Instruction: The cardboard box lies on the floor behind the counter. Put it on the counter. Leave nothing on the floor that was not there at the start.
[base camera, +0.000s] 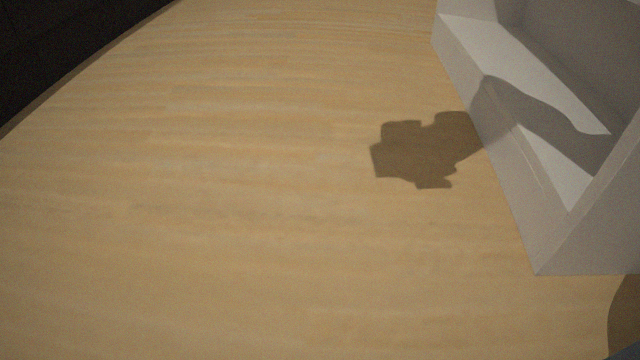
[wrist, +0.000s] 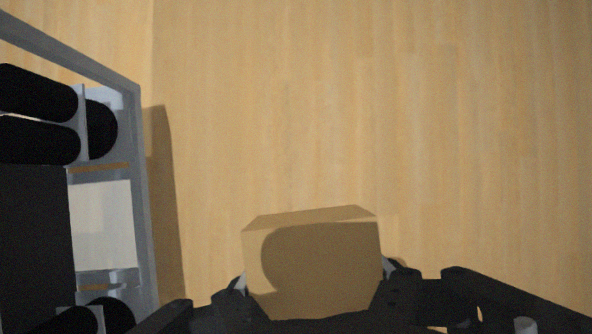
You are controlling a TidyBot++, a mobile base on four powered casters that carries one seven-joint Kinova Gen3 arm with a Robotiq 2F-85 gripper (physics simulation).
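The cardboard box is in the lower middle of the wrist view, its near end hidden by the gripper. My gripper is shut on the box, with one finger pressed against each side. The box is held up off the floor, beside the robot's own base. Neither the box nor the gripper shows in the base camera view, where a dark shadow of the arm and gripper falls on the floor. I cannot tell the counter for certain in either view.
A pale grey bench-like piece with a raised side stands at the right of the base camera view. A dark upright surface runs along the upper left. The robot's base, with its grey frame, is at the left of the wrist view.
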